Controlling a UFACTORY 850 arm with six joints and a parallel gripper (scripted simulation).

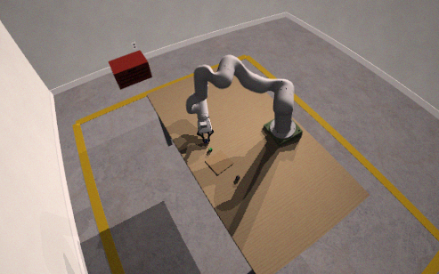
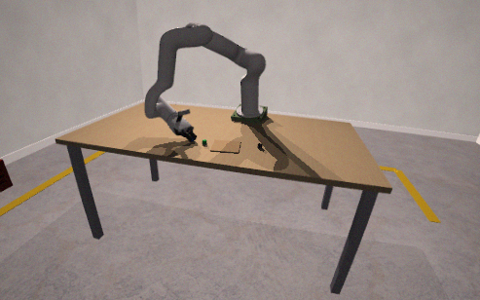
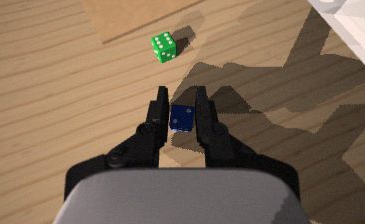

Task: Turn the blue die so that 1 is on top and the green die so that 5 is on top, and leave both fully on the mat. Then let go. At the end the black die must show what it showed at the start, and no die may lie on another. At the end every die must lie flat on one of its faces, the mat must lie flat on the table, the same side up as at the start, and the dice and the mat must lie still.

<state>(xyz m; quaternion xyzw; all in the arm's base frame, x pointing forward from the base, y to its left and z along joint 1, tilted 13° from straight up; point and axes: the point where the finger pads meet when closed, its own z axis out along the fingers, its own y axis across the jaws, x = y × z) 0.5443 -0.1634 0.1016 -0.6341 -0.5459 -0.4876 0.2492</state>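
The blue die lies 10 mm below my hand. Also, from my hand: mat 10 mm behind, 200 mm to the left, 20 mm below; then black die 70 mm behind, 360 mm to the left, 10 mm below; then green die 80 mm to the left, 10 mm below.
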